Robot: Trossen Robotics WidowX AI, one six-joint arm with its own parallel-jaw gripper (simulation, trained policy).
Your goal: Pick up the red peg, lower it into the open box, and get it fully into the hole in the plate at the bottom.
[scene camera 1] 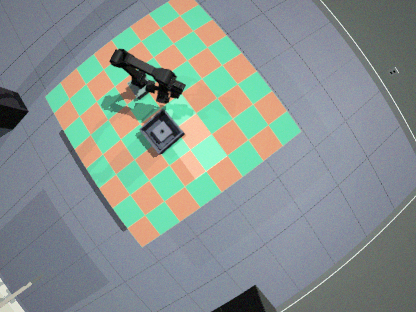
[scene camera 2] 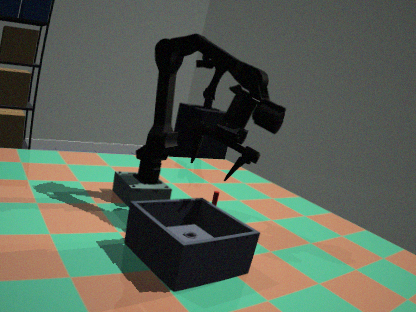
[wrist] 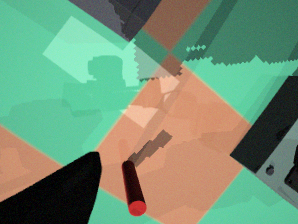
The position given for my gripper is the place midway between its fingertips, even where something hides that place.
In view: my gripper [scene camera 2: 207, 171] and a dark box [scene camera 2: 180, 265].
The dark box is seen too in scene camera 1 [scene camera 1: 162, 115]. My gripper is seen too in the wrist view [wrist: 198, 157].
